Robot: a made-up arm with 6 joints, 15 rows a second.
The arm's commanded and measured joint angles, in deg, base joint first. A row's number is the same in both.
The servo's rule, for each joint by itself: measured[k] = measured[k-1] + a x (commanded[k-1-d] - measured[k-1]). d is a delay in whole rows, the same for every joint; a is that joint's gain. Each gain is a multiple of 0.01, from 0.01 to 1. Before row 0 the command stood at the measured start. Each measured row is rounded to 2 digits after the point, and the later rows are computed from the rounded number. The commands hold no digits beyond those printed.
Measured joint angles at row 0:
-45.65, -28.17, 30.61, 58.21, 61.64, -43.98
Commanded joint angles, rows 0 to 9:
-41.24, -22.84, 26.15, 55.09, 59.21, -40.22
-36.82, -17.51, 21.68, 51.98, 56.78, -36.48
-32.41, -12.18, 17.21, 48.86, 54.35, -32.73
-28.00, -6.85, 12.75, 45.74, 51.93, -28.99
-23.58, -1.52, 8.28, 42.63, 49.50, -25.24
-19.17, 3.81, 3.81, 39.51, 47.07, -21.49
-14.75, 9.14, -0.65, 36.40, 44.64, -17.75
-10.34, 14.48, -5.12, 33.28, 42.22, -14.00
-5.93, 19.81, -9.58, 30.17, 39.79, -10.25
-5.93, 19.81, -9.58, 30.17, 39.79, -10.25
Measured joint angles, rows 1 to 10:
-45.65, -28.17, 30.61, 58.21, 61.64, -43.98
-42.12, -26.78, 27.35, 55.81, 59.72, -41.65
-37.88, -24.37, 23.21, 52.86, 57.40, -38.44
-33.50, -21.20, 18.83, 49.78, 54.99, -34.90
-29.10, -17.47, 14.39, 46.67, 52.57, -31.24
-24.68, -13.32, 9.93, 43.56, 50.14, -27.52
-20.27, -8.87, 5.46, 40.44, 47.71, -23.78
-15.85, -4.19, 1.00, 37.33, 45.28, -20.04
-11.44, 0.66, -3.47, 34.21, 42.86, -16.30
-7.03, 5.64, -7.93, 31.10, 40.43, -12.55
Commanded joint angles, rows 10 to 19:
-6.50, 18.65, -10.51, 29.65, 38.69, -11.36
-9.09, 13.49, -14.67, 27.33, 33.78, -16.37
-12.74, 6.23, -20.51, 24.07, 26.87, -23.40
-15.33, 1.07, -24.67, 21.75, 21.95, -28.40
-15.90, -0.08, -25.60, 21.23, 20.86, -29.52
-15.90, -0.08, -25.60, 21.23, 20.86, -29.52
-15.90, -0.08, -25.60, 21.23, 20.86, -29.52
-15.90, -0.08, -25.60, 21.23, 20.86, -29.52
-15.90, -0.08, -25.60, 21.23, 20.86, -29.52
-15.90, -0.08, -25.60, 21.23, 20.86, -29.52
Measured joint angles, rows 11 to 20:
-6.15, 9.32, -9.13, 30.38, 39.92, -11.12
-6.43, 11.75, -10.14, 29.82, 38.95, -11.27
-8.56, 12.20, -13.45, 27.90, 34.87, -14.43
-11.90, 10.65, -18.60, 24.95, 28.55, -19.99
-14.64, 8.16, -23.03, 22.49, 23.34, -25.20
-15.65, 6.02, -24.91, 21.52, 21.38, -27.88
-15.85, 4.43, -25.41, 21.30, 20.97, -28.90
-15.89, 3.26, -25.55, 21.25, 20.88, -29.28
-15.90, 2.39, -25.59, 21.23, 20.86, -29.43
-15.90, 1.75, -25.60, 21.23, 20.86, -29.49

